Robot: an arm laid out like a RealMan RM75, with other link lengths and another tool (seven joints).
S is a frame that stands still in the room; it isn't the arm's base.
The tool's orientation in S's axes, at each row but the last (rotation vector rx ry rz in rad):
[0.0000 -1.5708 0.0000]
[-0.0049 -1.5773 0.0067]
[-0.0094 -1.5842 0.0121]
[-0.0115 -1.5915 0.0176]
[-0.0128 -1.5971 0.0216]
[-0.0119 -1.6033 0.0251]
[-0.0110 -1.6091 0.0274]
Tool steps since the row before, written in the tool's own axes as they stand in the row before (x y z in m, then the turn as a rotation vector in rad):
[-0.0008 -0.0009 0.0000 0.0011 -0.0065 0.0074]
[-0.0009 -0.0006 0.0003 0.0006 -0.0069 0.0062]
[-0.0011 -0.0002 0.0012 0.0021 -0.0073 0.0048]
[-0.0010 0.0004 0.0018 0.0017 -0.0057 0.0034]
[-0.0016 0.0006 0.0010 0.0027 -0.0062 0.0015]
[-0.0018 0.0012 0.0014 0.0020 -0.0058 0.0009]
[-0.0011 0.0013 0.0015 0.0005 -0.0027 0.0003]
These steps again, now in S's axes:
[0.0000 -0.0009 -0.0008 -0.0074 -0.0065 0.0011]
[-0.0003 -0.0006 -0.0009 -0.0062 -0.0069 0.0006]
[-0.0012 -0.0002 -0.0011 -0.0048 -0.0073 0.0021]
[-0.0018 0.0004 -0.0010 -0.0034 -0.0057 0.0017]
[-0.0010 0.0006 -0.0016 -0.0015 -0.0061 0.0028]
[-0.0013 0.0011 -0.0019 -0.0009 -0.0058 0.0021]
[-0.0015 0.0013 -0.0012 -0.0003 -0.0027 0.0006]

